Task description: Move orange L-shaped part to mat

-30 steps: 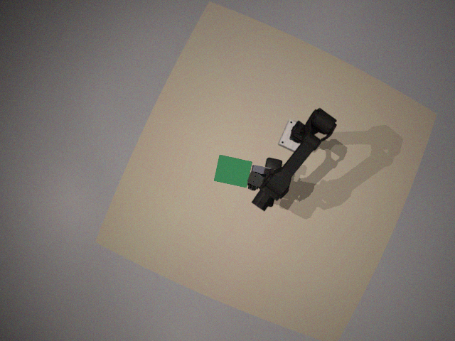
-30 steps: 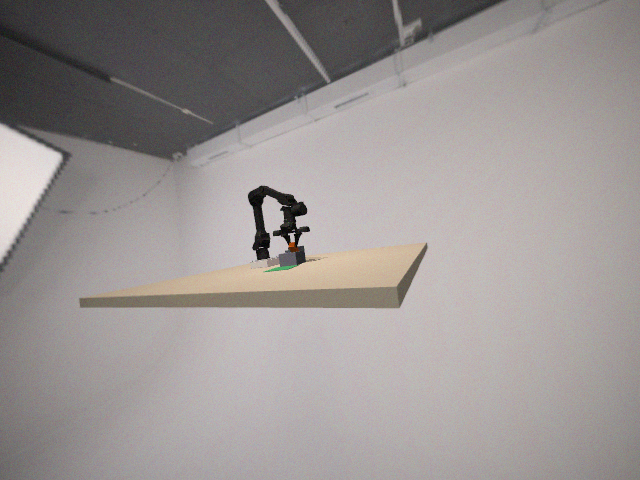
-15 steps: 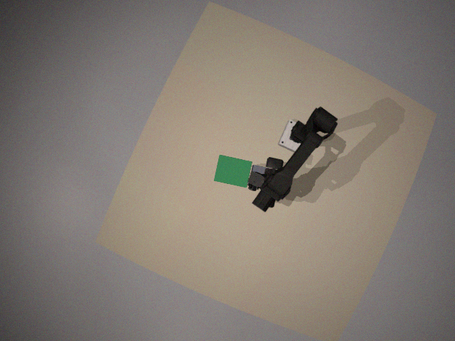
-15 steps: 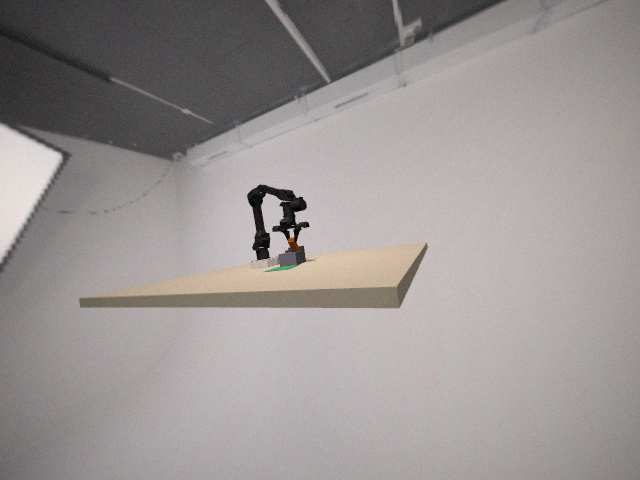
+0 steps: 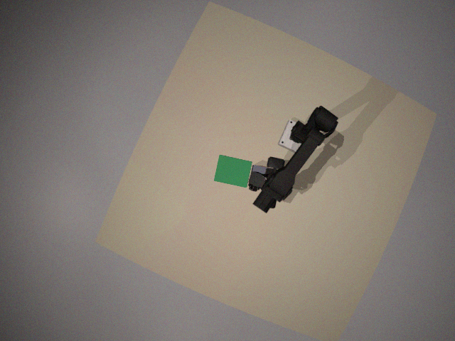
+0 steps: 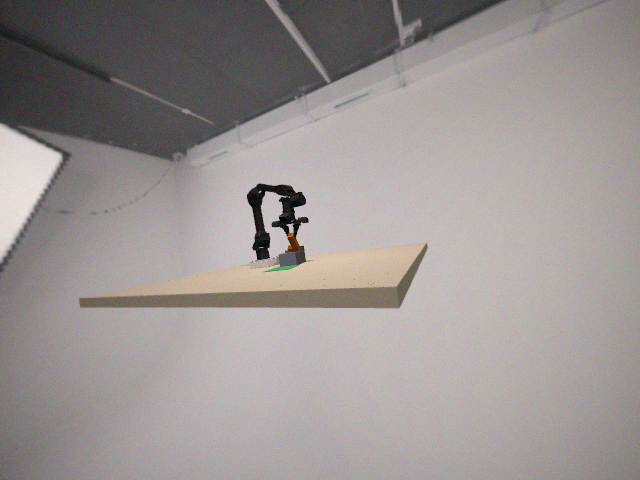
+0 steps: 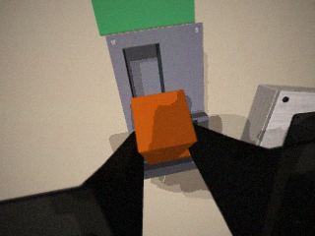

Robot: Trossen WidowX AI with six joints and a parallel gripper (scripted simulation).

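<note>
My gripper tip is 150 mm to the left of the green mat and 150 mm above it. Also, from my gripper tip: orange L-shaped part: 20 mm behind, 30 mm to the left, 30 mm below.
</note>
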